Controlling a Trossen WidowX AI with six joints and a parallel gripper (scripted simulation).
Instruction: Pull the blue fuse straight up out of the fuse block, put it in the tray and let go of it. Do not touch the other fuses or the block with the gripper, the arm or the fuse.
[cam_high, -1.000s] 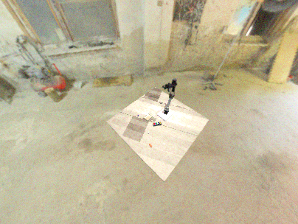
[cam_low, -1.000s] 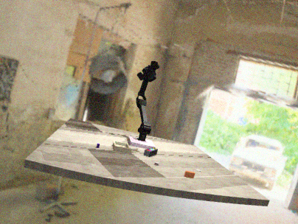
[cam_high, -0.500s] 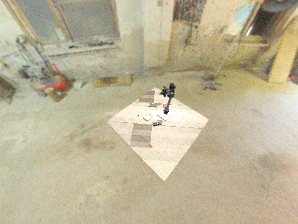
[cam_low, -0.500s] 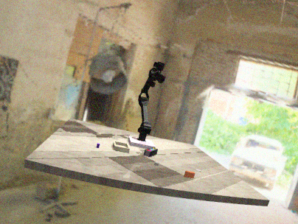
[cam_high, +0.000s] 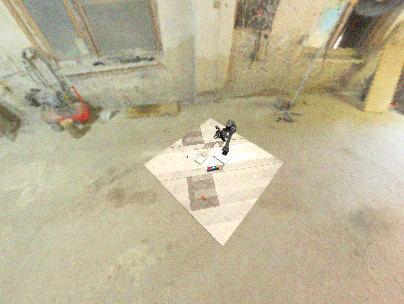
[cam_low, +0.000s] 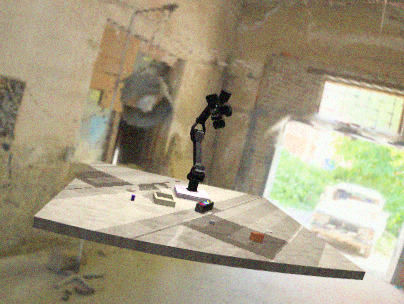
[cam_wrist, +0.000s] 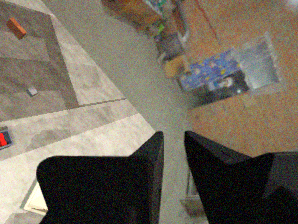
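My gripper tip is now 450 mm above the blue fuse, 80 mm to the right of it and 20 mm short of it. Also, from my gripper tip: purple fuse 450 mm below, 70 mm ahead, 40 mm to the left; green fuse 450 mm below, 60 mm to the left, 50 mm ahead; white fuse 450 mm below, 70 mm to the left, 40 mm ahead.
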